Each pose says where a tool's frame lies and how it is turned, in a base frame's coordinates. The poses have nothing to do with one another.
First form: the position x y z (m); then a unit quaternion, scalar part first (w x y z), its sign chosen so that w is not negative.
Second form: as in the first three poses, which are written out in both.
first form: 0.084 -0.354 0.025 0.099 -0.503 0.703 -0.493
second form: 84 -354 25 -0.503 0.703 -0.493 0.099
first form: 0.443 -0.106 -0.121 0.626 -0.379 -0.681 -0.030
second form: 443 -106 -121 -0.379 -0.681 -0.030 0.626
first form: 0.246 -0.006 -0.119 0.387 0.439 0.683 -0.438
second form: 246 -6 -119 0.439 0.683 -0.438 0.387
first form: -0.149 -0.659 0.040 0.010 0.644 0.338 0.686
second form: -149 -659 40 0.644 0.338 0.686 0.010
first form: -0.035 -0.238 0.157 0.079 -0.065 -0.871 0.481
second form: -35 -238 157 -0.065 -0.871 0.481 0.079
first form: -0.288 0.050 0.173 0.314 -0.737 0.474 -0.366
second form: -288 50 173 -0.737 0.474 -0.366 0.314
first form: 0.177 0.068 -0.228 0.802 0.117 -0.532 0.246
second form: 177 68 -228 0.117 -0.532 0.246 0.802
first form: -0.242 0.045 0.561 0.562 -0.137 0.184 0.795
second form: -242 45 561 -0.137 0.184 0.795 0.562
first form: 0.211 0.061 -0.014 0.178 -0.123 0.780 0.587
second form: 211 61 -14 -0.123 0.780 0.587 0.178
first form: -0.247 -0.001 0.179 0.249 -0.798 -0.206 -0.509
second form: -247 -1 179 -0.798 -0.206 -0.509 0.249
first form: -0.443 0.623 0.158 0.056 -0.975 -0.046 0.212
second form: -443 623 158 -0.975 -0.046 0.212 0.056
